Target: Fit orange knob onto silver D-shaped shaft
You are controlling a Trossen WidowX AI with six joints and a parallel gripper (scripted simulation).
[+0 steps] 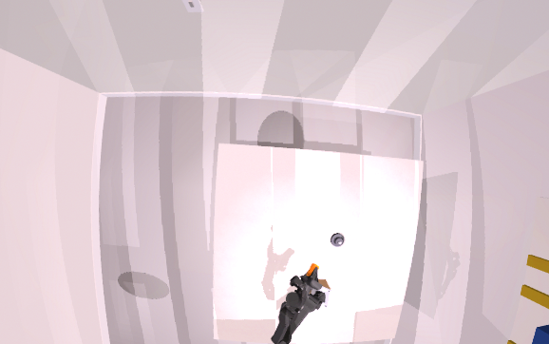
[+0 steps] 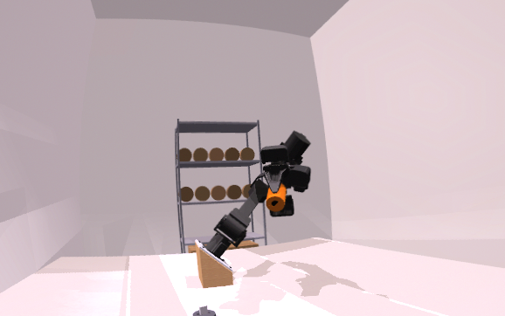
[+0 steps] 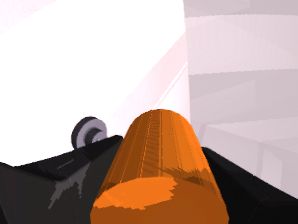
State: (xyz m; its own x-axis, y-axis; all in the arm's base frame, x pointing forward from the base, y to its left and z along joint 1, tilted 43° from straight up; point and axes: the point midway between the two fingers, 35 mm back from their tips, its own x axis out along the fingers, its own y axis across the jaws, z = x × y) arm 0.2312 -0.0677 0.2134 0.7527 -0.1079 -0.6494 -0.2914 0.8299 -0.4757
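Now: the orange knob 20 mm to the left of my gripper tip, 20 mm behind it and 20 mm above it. Also, from my gripper tip: silver shaft (220 mm below, 190 mm to the right, 40 mm ahead).
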